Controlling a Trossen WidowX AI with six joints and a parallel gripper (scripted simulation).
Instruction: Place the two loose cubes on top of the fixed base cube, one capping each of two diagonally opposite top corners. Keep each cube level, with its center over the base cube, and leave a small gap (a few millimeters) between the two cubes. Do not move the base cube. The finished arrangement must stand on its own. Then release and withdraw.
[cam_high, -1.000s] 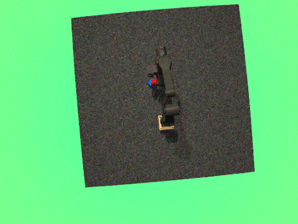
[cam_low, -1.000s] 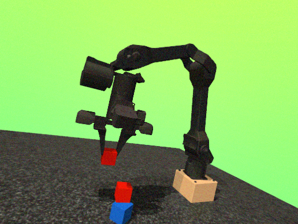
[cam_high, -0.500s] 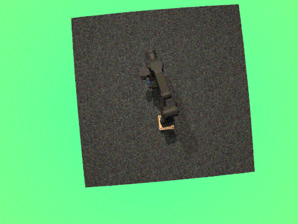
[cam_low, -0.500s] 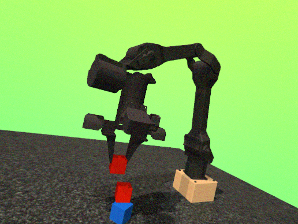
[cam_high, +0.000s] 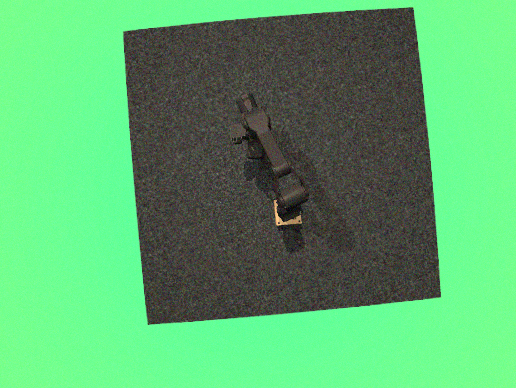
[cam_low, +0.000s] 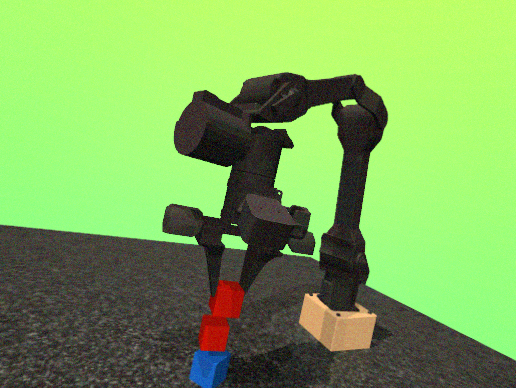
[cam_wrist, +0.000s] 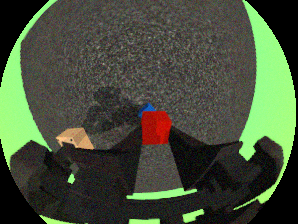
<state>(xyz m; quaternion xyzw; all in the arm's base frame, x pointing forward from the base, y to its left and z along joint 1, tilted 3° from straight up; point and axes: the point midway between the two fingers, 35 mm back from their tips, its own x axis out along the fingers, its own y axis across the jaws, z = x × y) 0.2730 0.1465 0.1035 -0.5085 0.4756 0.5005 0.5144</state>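
Now: gripper tip 10 cm above the blue cube and 2 cm to the left of it. Also, from my gripper tip: red cube (right at my gripper tip).
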